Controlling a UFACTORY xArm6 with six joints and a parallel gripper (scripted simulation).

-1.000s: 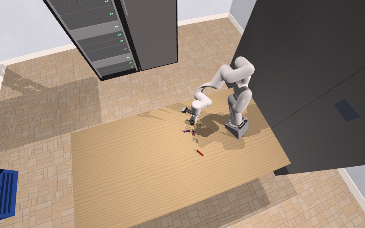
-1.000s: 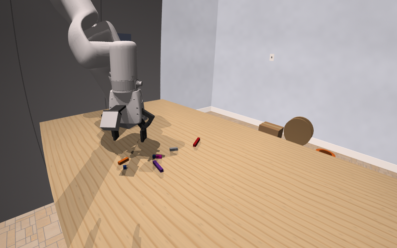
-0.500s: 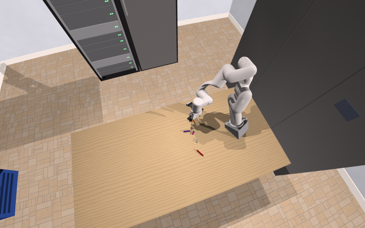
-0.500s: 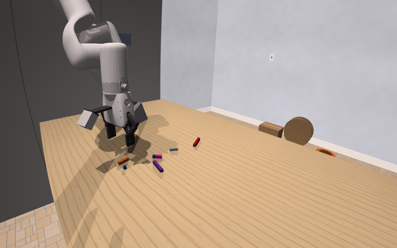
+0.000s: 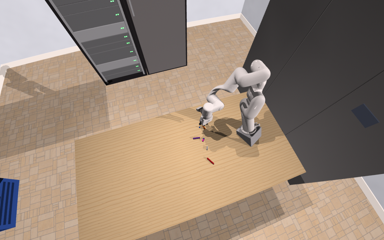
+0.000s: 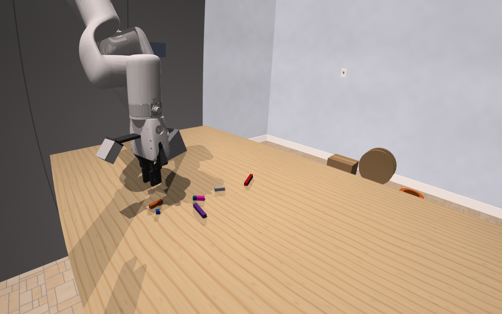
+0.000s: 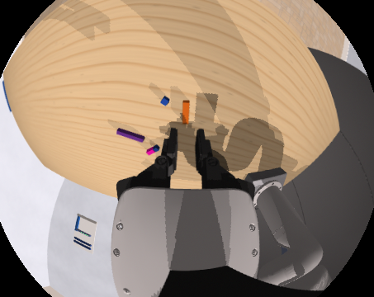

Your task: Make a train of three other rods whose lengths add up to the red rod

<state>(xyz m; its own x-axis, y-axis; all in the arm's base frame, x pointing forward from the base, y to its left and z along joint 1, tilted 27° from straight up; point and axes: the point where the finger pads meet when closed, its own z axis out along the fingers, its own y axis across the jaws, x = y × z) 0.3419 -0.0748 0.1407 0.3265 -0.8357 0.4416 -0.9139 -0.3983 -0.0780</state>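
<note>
Now: the orange rod 80 mm below my hand. From my hand the other things lie so: purple rod (90 mm ahead, 90 mm to the left, 80 mm below); then magenta rod (40 mm ahead, 120 mm to the left, 80 mm below); then grey rod (20 mm ahead, 190 mm to the left, 80 mm below).
</note>
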